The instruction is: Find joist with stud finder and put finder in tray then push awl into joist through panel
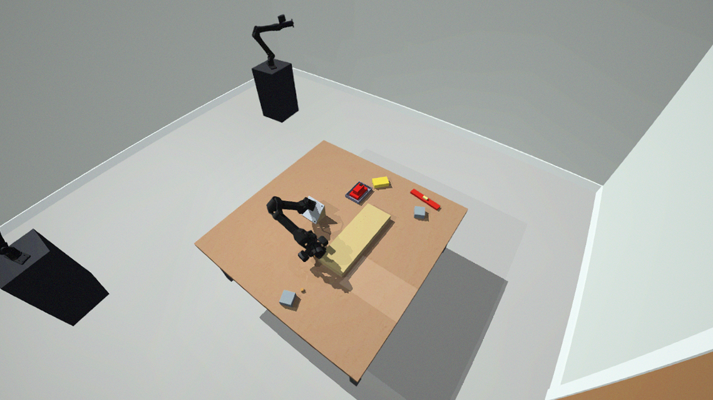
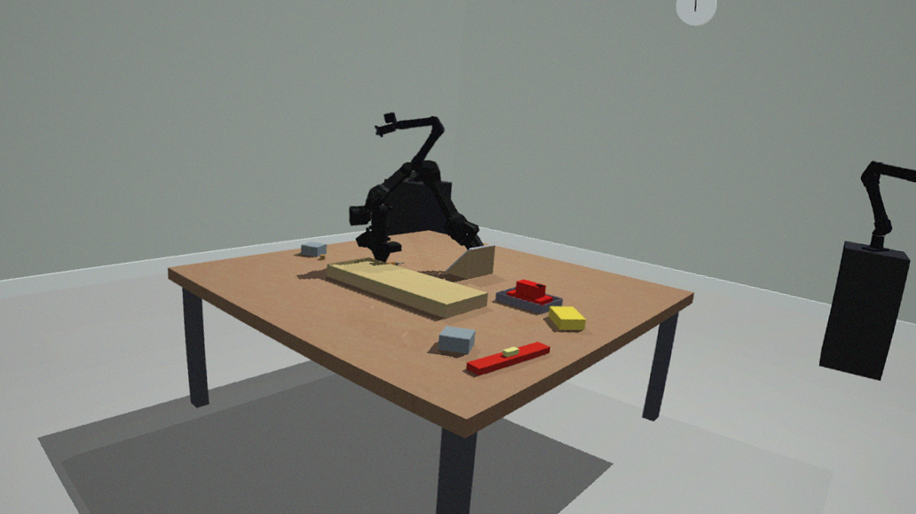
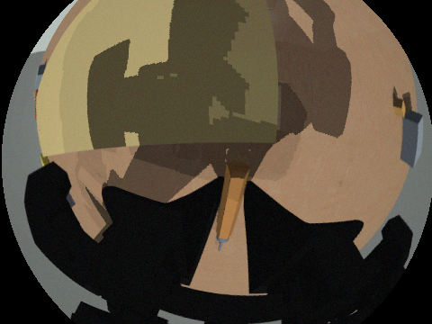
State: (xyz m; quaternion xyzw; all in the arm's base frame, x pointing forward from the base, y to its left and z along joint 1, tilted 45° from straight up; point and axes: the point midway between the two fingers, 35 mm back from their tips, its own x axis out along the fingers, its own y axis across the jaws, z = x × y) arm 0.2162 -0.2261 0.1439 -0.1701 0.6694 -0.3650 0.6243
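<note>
Right now my gripper tip is 5 cm past the awl and 1 cm to the right of it. From my gripper tip the other things lie so: red stud finder (59 cm to the left, 5 cm above, 4 cm behind); tiny orange bit (22 cm to the right, 8 cm ahead); grey-purple tray (57 cm to the left, 4 cm behind, 1 cm above).
</note>
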